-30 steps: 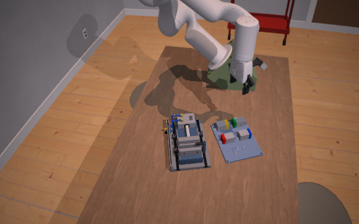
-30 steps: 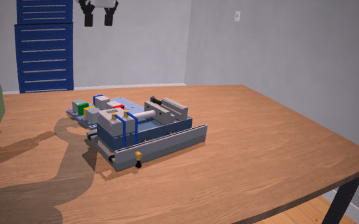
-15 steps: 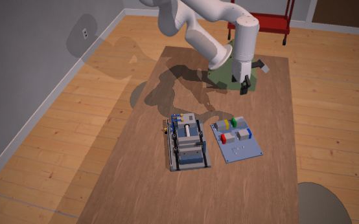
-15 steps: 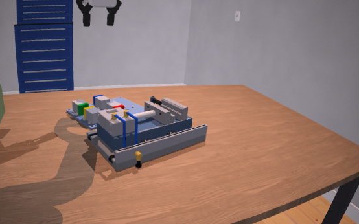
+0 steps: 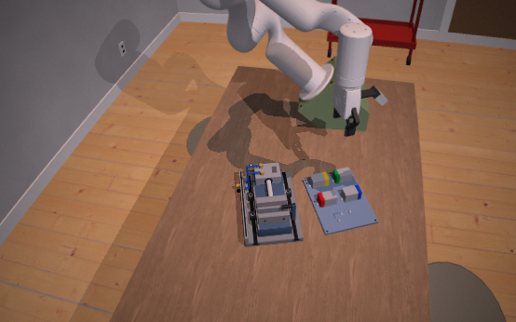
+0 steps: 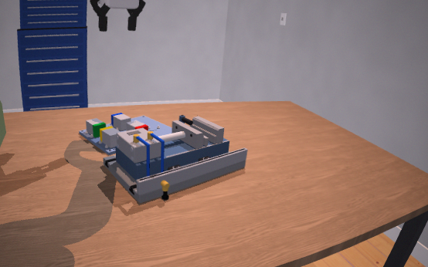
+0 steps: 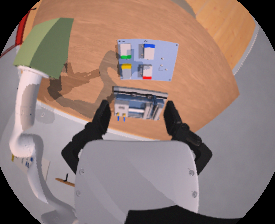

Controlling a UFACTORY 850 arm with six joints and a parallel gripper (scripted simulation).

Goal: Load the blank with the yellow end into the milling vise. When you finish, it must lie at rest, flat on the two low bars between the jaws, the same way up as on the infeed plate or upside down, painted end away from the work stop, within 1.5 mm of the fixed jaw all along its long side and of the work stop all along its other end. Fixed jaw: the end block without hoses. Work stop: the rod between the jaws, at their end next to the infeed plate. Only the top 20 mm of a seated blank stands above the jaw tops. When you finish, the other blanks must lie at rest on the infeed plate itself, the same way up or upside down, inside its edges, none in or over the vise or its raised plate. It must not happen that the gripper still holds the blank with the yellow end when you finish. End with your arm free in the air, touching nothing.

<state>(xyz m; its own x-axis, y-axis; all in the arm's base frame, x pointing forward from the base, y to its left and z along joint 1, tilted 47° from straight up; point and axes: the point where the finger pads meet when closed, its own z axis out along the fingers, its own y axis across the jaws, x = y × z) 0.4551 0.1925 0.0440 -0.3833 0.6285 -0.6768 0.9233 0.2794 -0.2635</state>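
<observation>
Now: hand 30 mm past the yellow-ended blank, 60 mm to the left of it and 290 mm above it. From my hand the other things lie so: green-ended blank (60 mm behind, 20 mm to the left, 290 mm below); then red-ended blank (60 mm ahead, 30 mm to the right, 290 mm below); then blue-ended blank (20 mm ahead, 60 mm to the left, 290 mm below).
</observation>
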